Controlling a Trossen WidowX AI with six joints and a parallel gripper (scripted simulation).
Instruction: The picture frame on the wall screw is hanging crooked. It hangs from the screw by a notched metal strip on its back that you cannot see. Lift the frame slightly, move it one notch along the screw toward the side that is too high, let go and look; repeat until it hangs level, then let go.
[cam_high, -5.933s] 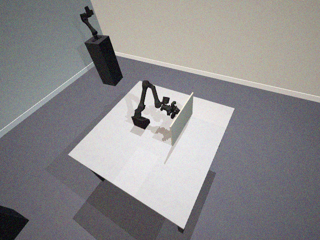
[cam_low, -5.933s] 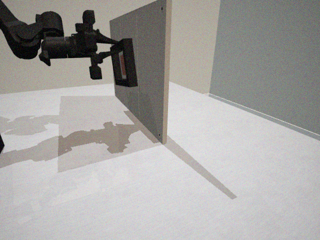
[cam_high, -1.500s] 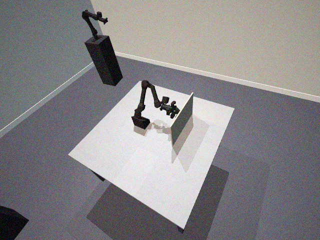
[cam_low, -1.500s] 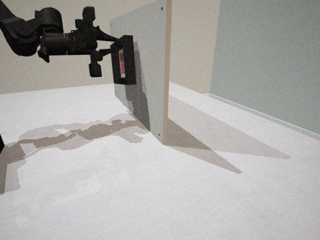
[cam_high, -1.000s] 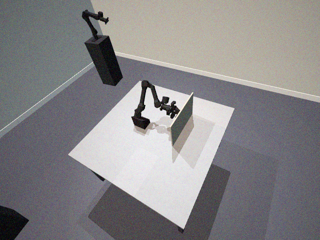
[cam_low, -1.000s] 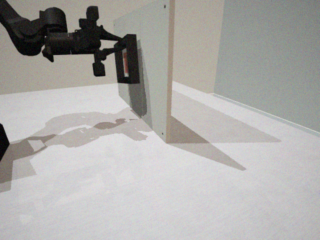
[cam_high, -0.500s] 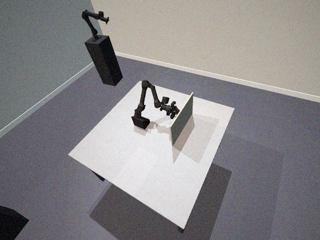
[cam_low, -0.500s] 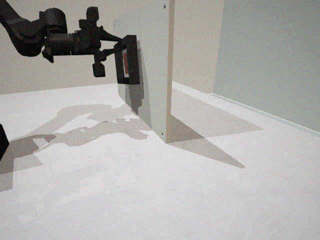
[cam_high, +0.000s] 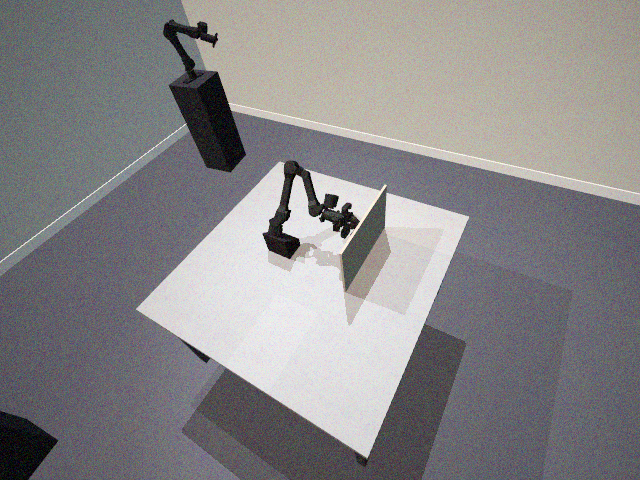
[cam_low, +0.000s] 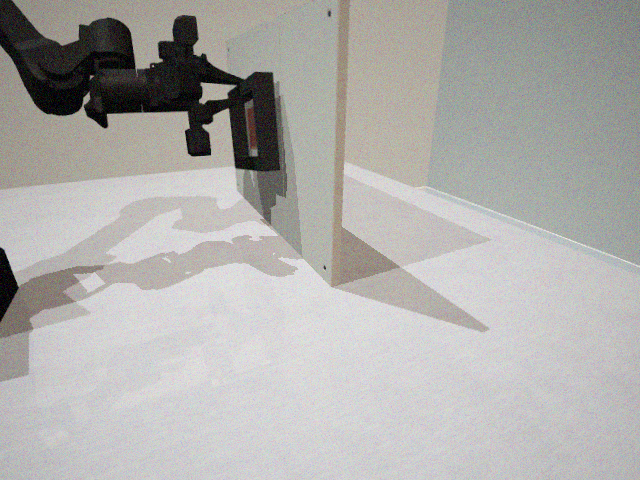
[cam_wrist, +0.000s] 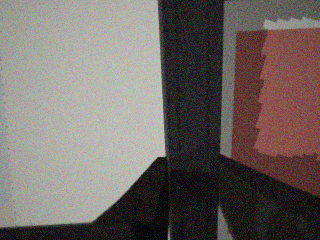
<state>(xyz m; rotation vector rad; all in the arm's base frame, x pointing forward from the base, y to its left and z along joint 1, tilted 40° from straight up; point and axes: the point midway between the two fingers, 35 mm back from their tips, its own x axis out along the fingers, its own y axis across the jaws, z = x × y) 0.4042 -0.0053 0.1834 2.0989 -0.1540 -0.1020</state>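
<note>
Now: gripper tip 50 mm above the picture frame and 10 mm to the left of it. Round my gripper tip: wall panel 60 mm below, 20 mm ahead, 10 mm to the right.
</note>
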